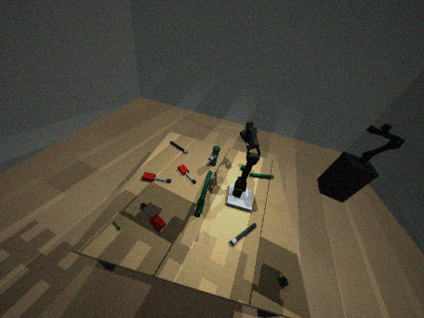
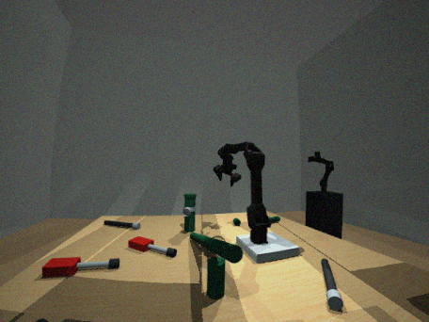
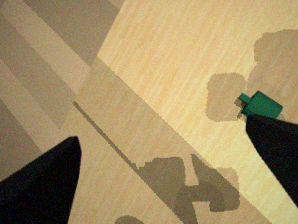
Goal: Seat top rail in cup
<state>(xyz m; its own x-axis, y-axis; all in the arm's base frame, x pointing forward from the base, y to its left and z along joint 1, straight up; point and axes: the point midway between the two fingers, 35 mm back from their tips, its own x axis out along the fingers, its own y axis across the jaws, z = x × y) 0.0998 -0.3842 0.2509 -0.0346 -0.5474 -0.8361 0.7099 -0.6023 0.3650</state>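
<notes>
Right now the grey rail-end cup is 230 mm ahead of my gripper tip, 220 mm to the left of it and 130 mm below it. The rest, counted from my gripper tip: short green post (680 mm to the left, 150 mm below, 110 mm ahead).
</notes>
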